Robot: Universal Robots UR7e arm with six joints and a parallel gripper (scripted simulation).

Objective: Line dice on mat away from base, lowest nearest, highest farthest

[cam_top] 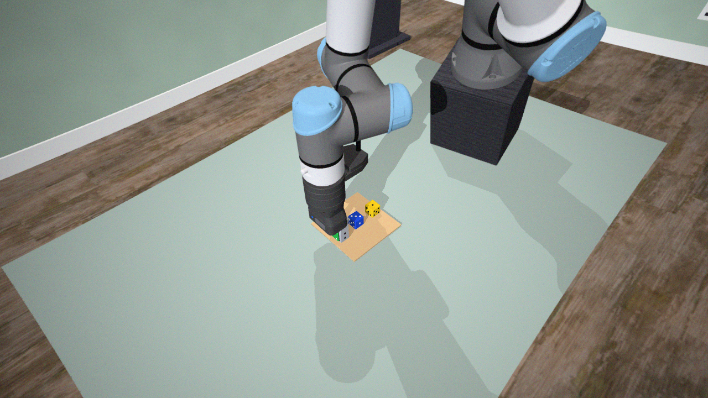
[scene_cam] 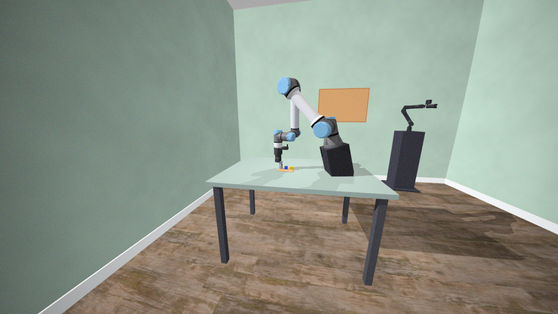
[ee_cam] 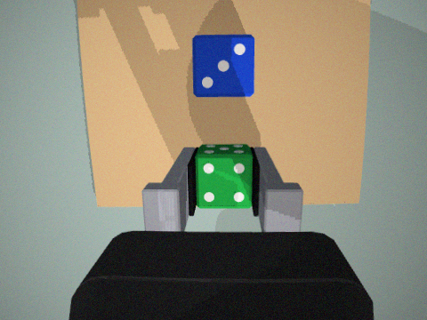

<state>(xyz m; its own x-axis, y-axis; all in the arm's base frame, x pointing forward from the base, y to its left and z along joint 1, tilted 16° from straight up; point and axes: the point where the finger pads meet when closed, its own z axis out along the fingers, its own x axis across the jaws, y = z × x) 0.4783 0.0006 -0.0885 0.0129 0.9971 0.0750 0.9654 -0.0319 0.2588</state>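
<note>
Now: the green die 10 mm below my hand. Also, from my hand: yellow die 100 mm behind, 10 mm below; blue die 50 mm behind, 10 mm below; orange mat 50 mm behind, 20 mm below.
</note>
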